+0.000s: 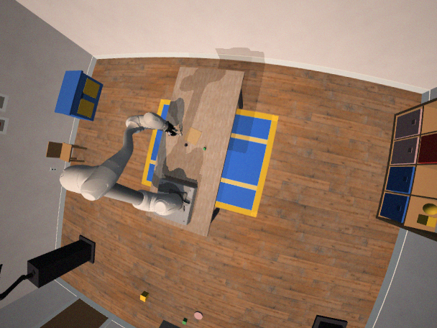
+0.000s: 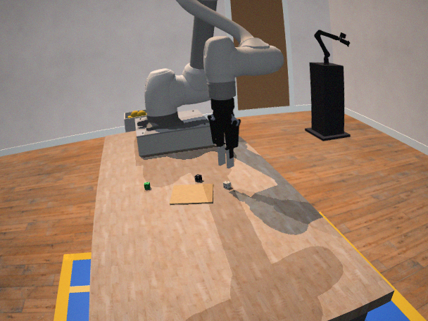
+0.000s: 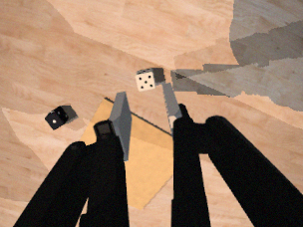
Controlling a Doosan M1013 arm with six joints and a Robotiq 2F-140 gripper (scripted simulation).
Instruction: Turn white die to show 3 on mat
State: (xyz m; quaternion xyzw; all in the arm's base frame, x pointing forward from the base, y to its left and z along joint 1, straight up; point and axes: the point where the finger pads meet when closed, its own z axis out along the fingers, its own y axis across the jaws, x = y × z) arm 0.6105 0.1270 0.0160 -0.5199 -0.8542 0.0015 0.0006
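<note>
The white die lies 100 mm below my hand. From my hand the other things lie so: black die (100 mm below, 100 mm behind, 80 mm to the right); tan mat (130 mm to the right, 110 mm below); green die (270 mm to the right, 100 mm below, 100 mm behind).
</note>
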